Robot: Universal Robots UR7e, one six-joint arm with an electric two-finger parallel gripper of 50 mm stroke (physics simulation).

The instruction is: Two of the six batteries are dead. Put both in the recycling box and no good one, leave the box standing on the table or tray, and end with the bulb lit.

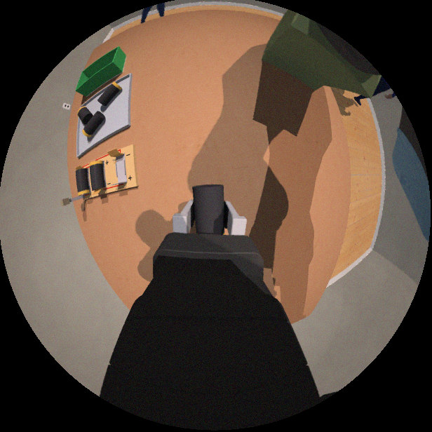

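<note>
My gripper point(209, 208) is shut on a black battery point(208, 200), held over the table right of the battery holder. The wooden holder point(131, 178) has two batteries point(82, 181) point(97, 176) side by side in its left slots; its right slot point(121, 169) holds no battery. Three batteries lie on the grey tray point(119, 117): one point(109, 95) at the upper right, one point(85, 115) at the left and one point(94, 124) just below that. The green recycling box point(102, 72) stands upright beyond the tray; I see no battery in the visible part of its inside. I cannot make out the bulb or whether it is lit.
A small lever-like part point(66, 201) sticks out at the holder's lower left. The orange-brown table top point(165, 100) extends under the gripper, with dark shadows across it. A large green object point(310, 55) stands at the upper right. The tray lies between box and holder.
</note>
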